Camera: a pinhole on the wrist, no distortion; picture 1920 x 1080 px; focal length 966.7 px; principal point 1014.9 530.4 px. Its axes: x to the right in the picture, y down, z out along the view. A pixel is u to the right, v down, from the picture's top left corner.
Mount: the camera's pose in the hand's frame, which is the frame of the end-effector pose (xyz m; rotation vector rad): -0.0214 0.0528 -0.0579 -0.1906 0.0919 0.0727
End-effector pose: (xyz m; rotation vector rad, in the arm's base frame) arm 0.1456 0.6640 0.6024 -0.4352 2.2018 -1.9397
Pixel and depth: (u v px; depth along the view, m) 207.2 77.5 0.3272
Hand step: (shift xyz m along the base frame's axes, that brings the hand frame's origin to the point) 0.3450 -0.2196 -0.0075
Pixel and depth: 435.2 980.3 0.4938
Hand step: 0.3708 -0.2506 -0.4239
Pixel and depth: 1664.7 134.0 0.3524
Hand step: -0.1470 -0.3570 -0.0181
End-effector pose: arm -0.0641 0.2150 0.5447 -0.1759 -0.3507 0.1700
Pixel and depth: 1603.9 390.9 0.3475
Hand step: 0.0983 0.1630 0.3054
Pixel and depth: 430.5 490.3 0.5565
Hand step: -0.4852 0.1265 0.3608
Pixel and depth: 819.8 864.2 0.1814
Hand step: -0.1033 0.1488 0.0582
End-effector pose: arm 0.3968 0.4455 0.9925 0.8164 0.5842 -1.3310
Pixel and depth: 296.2 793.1 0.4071
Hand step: 0.1392 -0.0890 0.4808
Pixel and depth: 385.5 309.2 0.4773
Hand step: -0.0658 -0.1938 0.4985
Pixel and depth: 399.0 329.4 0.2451
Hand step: -0.0023 -0.0704 0.2496
